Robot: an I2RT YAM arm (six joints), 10 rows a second.
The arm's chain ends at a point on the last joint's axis. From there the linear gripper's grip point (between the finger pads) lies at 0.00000 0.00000 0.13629 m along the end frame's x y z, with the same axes.
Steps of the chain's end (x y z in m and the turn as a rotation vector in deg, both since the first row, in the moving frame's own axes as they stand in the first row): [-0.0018, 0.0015, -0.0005, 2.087, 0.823, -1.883]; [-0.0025, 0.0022, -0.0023, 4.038, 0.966, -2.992]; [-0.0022, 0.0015, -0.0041, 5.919, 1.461, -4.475]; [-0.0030, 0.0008, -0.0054, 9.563, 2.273, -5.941]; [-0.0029, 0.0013, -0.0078, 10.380, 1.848, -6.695]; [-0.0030, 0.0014, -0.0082, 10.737, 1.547, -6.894]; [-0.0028, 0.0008, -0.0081, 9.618, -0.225, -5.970]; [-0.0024, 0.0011, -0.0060, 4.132, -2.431, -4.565]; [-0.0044, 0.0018, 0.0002, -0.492, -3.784, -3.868]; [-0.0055, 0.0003, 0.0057, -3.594, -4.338, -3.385]
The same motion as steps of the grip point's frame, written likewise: [0.0001, -0.0035, -0.0006, 2.087, 0.823, -1.883]; [-0.0005, -0.0075, -0.0027, 4.038, 0.966, -2.992]; [0.0007, -0.0127, -0.0049, 5.919, 1.461, -4.475]; [0.0012, -0.0221, -0.0074, 9.563, 2.273, -5.941]; [0.0000, -0.0235, -0.0101, 10.380, 1.848, -6.695]; [-0.0009, -0.0241, -0.0106, 10.737, 1.547, -6.894]; [-0.0045, -0.0219, -0.0100, 9.618, -0.225, -5.970]; [-0.0086, -0.0085, -0.0065, 4.132, -2.431, -4.565]; [-0.0133, 0.0033, -0.0001, -0.492, -3.784, -3.868]; [-0.0155, 0.0091, 0.0050, -3.594, -4.338, -3.385]
